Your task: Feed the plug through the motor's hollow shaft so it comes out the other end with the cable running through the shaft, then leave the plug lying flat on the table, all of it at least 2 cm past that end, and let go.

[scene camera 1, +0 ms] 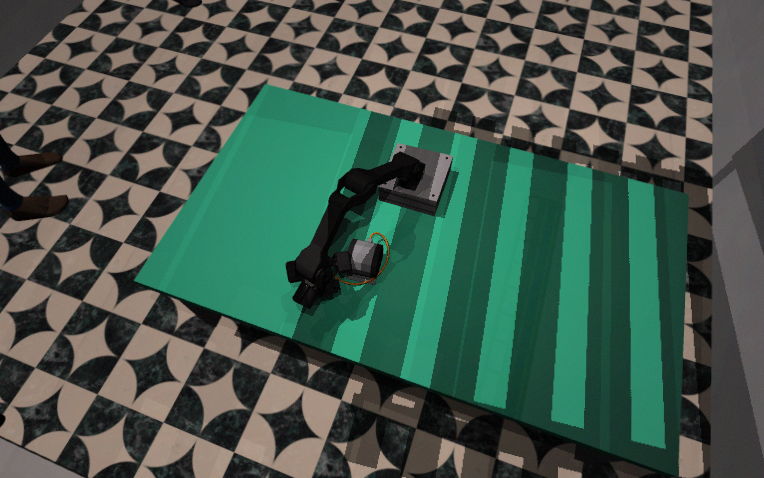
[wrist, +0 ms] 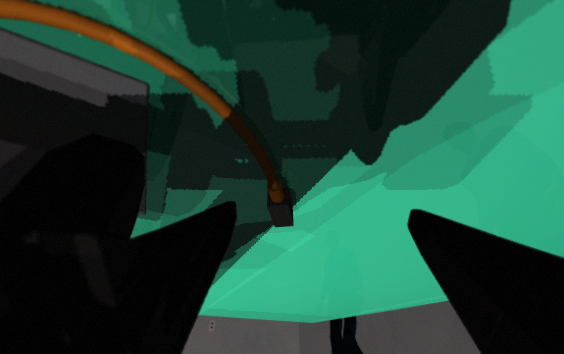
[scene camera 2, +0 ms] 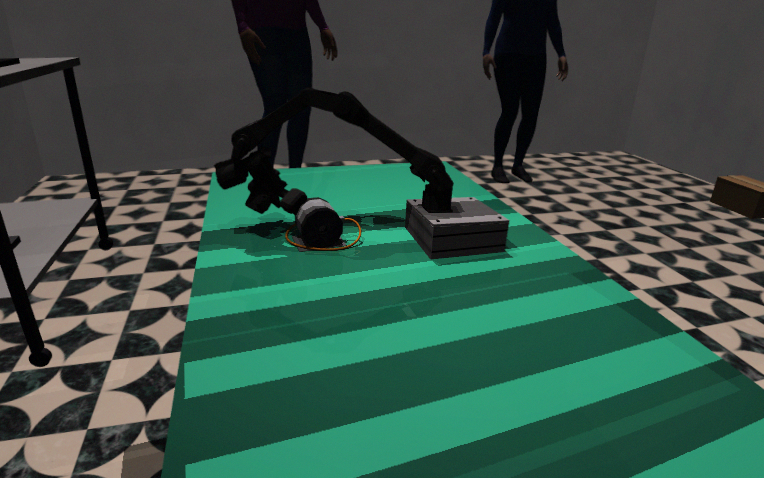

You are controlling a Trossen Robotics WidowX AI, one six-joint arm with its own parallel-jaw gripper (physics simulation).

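Places are measured from the arm's base along level axes (x ahead, y left, z up), in centimetres.
Pixels of known places: gripper, fingertip midpoint: (wrist: 321, 213); arm's base at its link origin: (scene camera 1: 409, 180) (scene camera 2: 436, 208).
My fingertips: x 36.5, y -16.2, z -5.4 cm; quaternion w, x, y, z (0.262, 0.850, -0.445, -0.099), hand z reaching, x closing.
For each thing: its top centre in the pictures, then the offset to it from my fingertips. "*": a spot on its surface instead. Level surfaces: height alone.
- motor at its top centre: (scene camera 2: 319, 203) (scene camera 1: 364, 249) dx -6.8, dy +13.0, dz +7.0 cm
- green table at its surface level: dz -3.1 cm
- dark grey plug at its top centre: (wrist: 281, 217) dx -4.1, dy -0.3, dz -1.8 cm
- grey-edged dark block at a spot on its surface: (wrist: 74, 55) * dx -0.3, dy +11.8, dz -3.1 cm
The motor (scene camera 1: 366, 256) (scene camera 2: 319, 225), a grey and black cylinder, lies on its side on the green table (scene camera 1: 253, 197) (scene camera 2: 394, 349) (wrist: 380, 270). The orange cable (scene camera 1: 388, 253) (scene camera 2: 360, 229) (wrist: 185, 75) curves around the motor outside its body. The dark grey plug (wrist: 281, 214) is on the cable's end, low over or on the table; the wrist view does not settle which. It shows between the finger lines, nearer the left finger. The plug is hidden in both scene views. My gripper (scene camera 1: 325, 279) (scene camera 2: 276, 201) (wrist: 321, 213) is open and empty beside the motor. The shaft's opening is not clear.
The arm's grey base box (scene camera 1: 442, 174) (scene camera 2: 470, 239) stands behind the motor. A grey-edged dark block (wrist: 75, 52) fills the left of the wrist view. Beyond the table are two people (scene camera 2: 281, 56) (scene camera 2: 521, 45), a cart (scene camera 2: 53, 65) and a brown box (scene camera 2: 739, 194).
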